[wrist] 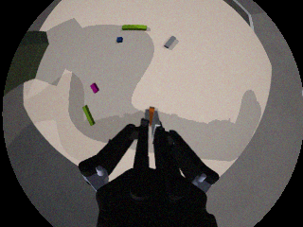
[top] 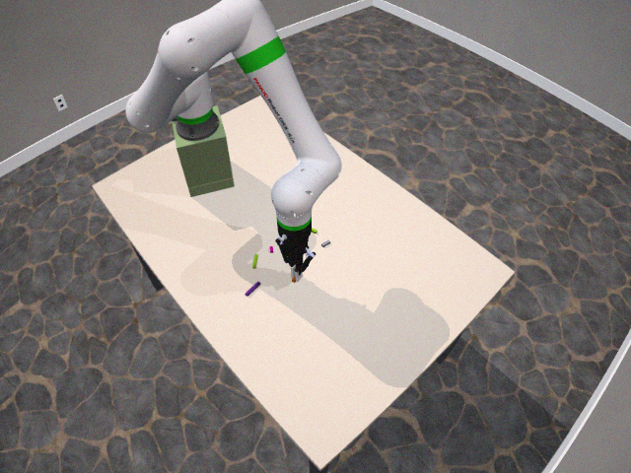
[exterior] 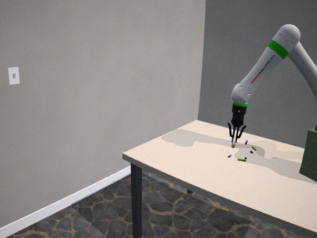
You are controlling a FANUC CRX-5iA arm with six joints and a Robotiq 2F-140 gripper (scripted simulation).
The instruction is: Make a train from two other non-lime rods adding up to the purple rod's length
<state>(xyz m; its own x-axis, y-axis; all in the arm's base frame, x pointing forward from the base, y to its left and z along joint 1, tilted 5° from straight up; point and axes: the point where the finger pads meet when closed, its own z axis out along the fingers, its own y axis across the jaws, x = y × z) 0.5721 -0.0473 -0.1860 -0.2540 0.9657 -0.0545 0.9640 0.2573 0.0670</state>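
The orange rod is 30 mm below my hand. Round my hand: magenta rod: 140 mm behind, 30 mm below, 10 mm to the left; then purple rod: 130 mm to the right, 60 mm behind, 30 mm below; then grey rod: 160 mm to the left, 30 mm below, 30 mm behind.
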